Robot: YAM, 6 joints.
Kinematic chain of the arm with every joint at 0, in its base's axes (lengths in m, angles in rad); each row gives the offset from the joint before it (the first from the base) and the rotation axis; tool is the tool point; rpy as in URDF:
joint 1: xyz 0 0 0.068 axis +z
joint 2: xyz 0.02 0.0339 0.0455 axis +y
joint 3: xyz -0.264 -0.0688 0 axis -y
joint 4: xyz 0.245 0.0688 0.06 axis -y
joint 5: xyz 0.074 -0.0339 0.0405 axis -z
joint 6: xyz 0.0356 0 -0.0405 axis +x
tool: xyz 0 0 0 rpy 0 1.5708 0
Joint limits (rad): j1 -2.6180..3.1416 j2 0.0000..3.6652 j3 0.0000..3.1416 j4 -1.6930..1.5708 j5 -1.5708..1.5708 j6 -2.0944..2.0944
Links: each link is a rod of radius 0.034 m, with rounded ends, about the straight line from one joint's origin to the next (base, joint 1, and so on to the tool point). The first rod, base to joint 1, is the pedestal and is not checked.
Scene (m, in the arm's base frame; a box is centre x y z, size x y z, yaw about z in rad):
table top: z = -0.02
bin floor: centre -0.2 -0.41 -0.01 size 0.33 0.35 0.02 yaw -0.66
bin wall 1: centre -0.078 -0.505 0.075 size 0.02 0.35 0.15 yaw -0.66
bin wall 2: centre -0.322 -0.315 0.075 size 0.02 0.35 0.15 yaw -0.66
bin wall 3: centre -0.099 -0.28 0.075 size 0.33 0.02 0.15 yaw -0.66
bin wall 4: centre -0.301 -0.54 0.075 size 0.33 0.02 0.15 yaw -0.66
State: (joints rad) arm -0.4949 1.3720 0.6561 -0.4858 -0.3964 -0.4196
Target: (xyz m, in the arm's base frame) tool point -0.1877 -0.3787 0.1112
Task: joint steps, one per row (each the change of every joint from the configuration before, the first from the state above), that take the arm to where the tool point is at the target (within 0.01 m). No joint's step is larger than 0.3 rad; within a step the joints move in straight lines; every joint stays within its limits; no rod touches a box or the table.
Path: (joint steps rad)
1: -0.2594 0.0732 0.1222 0.0571 0.0255 0.0000
2: -0.2594 0.0731 0.1222 0.0570 0.0256 0.0000
3: -0.2594 0.0732 0.1222 0.0571 0.0255 0.0000
4: -0.2594 0.0731 0.1223 0.0571 0.0256 0.0000
5: -0.2593 0.0732 0.1222 0.0570 0.0255 0.0000
6: -0.2594 0.0731 0.1222 0.0571 0.0256 0.0000
7: 0.0004 0.2871 -0.1192 -0.0162 0.0058 0.0000

